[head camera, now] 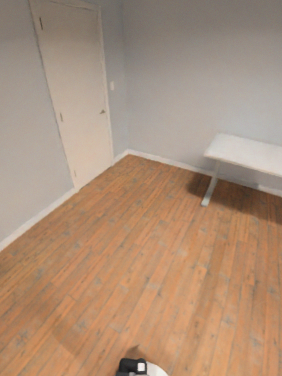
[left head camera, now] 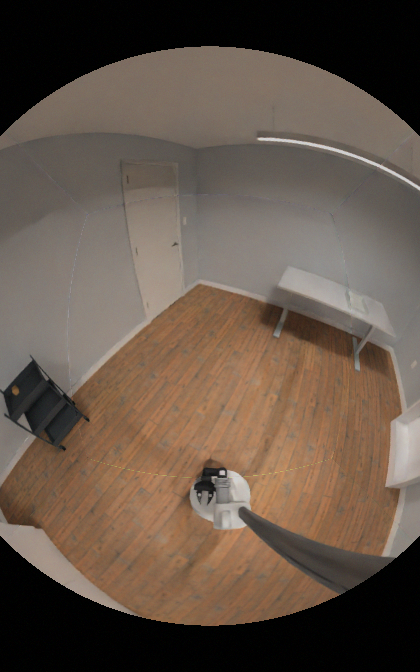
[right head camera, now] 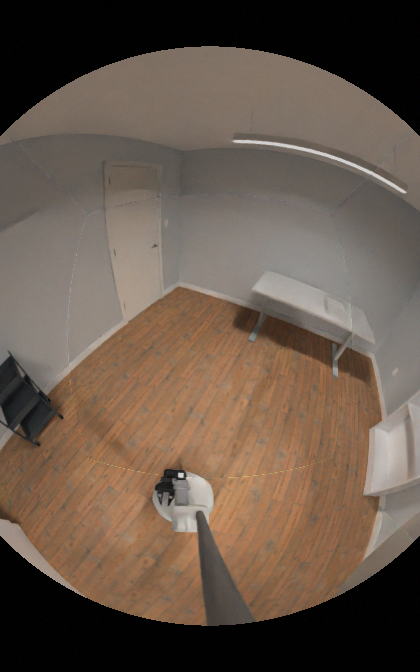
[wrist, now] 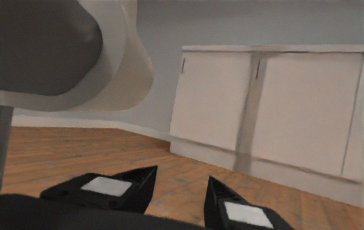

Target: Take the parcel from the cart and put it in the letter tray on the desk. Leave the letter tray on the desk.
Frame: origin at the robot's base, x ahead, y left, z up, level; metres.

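Seen in the pictures: gripper, fingertip midpoint: (wrist: 180,186).
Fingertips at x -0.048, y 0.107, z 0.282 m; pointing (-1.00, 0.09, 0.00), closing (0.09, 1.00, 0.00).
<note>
A point is followed by its place in that frame.
The parcel (left head camera: 15,390) is a small orange-brown thing on the top shelf of the black cart (left head camera: 30,381) (right head camera: 6,374), at the far left in the left head view. In the right head view the cart is cut off by the edge and the parcel does not show. The letter tray (left head camera: 357,301) (right head camera: 336,306) is pale and lies towards the right end of the white desk (head camera: 245,150) @(x 1.863, y -1.177, z 0.692 m) (left head camera: 310,288) (right head camera: 290,291) by the back wall. My gripper (wrist: 180,186) @(x -0.048, y 0.107, z 0.282 m) is open and empty, its fingertips apart above the floor. It is folded in over the base, far from the cart and the desk.
A white shelf unit (left head camera: 397,445) (right head camera: 378,460) stands at the right wall. A low pale cabinet (wrist: 210,100) @(x -1.543, y 0.325, z 0.461 m) with two doors stands against a wall in the wrist view. A closed door (head camera: 75,90) @(x 2.279, y 0.748, z 1.233 m) (left head camera: 155,240) (right head camera: 134,245) is near the back left corner. The desk has splayed legs.
</note>
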